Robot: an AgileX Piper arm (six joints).
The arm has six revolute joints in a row. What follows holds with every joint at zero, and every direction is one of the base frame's.
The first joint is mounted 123 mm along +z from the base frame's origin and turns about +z.
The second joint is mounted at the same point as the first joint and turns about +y.
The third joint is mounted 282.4 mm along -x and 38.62 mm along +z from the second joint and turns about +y.
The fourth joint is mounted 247.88 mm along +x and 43.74 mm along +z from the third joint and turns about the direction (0.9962, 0, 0.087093).
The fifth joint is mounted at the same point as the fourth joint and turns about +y.
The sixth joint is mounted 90.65 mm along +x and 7.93 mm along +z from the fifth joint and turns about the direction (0.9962, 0, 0.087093).
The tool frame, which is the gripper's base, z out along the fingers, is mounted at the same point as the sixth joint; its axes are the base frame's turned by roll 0, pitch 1.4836 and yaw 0 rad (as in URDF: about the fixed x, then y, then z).
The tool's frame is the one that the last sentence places.
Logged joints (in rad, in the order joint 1, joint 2, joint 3, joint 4, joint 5, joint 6), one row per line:
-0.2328 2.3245 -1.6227 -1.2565 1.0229 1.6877
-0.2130 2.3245 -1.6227 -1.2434 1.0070 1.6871
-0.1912 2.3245 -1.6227 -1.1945 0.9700 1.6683
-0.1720 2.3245 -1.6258 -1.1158 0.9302 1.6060
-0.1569 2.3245 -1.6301 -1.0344 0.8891 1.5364
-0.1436 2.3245 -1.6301 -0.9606 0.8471 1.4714
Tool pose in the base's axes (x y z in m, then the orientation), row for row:
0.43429 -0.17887 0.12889 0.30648 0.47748 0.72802 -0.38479
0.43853 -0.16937 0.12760 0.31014 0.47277 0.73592 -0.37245
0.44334 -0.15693 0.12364 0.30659 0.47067 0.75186 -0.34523
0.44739 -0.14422 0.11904 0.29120 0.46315 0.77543 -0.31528
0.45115 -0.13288 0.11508 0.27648 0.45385 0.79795 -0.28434
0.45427 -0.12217 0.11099 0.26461 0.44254 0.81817 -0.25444
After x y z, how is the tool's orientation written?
As a quaternion, w x y z.
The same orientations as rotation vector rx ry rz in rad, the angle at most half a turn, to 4 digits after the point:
1.2634 1.9263 -1.0181
1.2487 1.9437 -0.9837
1.2453 1.9893 -0.9134
1.2348 2.0674 -0.8406
1.2191 2.1433 -0.7637
1.1959 2.2110 -0.6876

